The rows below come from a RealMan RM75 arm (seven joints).
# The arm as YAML. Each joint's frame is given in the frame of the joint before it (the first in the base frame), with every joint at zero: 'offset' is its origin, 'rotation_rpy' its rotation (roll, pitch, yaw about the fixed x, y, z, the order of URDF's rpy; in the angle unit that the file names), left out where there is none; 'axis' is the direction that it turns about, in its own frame. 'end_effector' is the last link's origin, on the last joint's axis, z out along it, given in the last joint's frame.
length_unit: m
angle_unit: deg
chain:
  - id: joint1
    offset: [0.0, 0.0, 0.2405]
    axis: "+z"
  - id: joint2
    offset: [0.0, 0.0, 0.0]
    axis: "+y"
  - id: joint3
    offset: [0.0, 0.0, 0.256]
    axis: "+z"
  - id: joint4
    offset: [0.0, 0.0, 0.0]
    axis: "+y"
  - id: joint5
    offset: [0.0, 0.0, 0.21]
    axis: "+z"
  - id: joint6
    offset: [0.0, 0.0, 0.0]
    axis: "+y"
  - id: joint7
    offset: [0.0, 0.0, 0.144]
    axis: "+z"
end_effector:
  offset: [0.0, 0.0, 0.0]
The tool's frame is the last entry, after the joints.
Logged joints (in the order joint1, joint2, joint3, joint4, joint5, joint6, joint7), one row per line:
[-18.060, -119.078, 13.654, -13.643, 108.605, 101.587, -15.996]
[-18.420, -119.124, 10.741, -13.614, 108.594, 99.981, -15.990]
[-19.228, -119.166, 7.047, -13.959, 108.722, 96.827, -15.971]
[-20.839, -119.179, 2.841, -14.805, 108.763, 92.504, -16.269]
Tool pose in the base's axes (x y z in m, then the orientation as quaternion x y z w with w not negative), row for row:
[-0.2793, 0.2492, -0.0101, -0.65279, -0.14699, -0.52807, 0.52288]
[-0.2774, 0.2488, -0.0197, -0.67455, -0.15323, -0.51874, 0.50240]
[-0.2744, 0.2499, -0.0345, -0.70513, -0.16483, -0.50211, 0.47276]
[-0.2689, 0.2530, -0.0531, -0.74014, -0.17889, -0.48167, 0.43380]
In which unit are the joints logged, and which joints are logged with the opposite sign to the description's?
The joints are logged in degrees. Opposite sign: joint3.
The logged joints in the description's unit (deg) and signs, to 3 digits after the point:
[-18.060, -119.078, -13.654, -13.643, 108.605, 101.587, -15.996]
[-18.420, -119.124, -10.741, -13.614, 108.594, 99.981, -15.990]
[-19.228, -119.166, -7.047, -13.959, 108.722, 96.827, -15.971]
[-20.839, -119.179, -2.841, -14.805, 108.763, 92.504, -16.269]

